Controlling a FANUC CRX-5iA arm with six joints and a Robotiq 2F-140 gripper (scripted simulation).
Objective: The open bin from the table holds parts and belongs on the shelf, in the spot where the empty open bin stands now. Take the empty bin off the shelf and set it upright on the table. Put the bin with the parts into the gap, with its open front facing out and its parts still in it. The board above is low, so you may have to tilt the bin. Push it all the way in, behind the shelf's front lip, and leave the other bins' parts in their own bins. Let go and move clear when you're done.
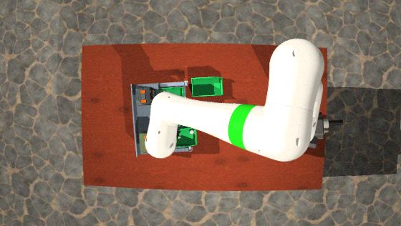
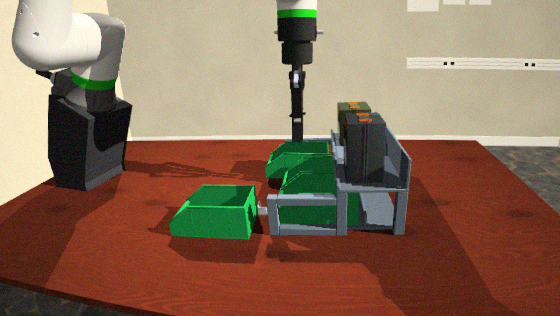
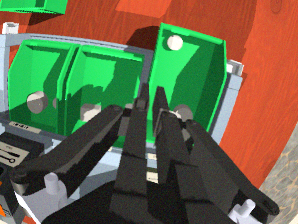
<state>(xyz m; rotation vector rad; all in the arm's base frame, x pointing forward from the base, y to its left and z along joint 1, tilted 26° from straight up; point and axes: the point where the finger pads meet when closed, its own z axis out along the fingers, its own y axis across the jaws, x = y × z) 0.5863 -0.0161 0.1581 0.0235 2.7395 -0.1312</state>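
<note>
Right now the grey shelf is 8 cm below my hand, 8 cm ahead of it and 7 cm to the right of it.
</note>
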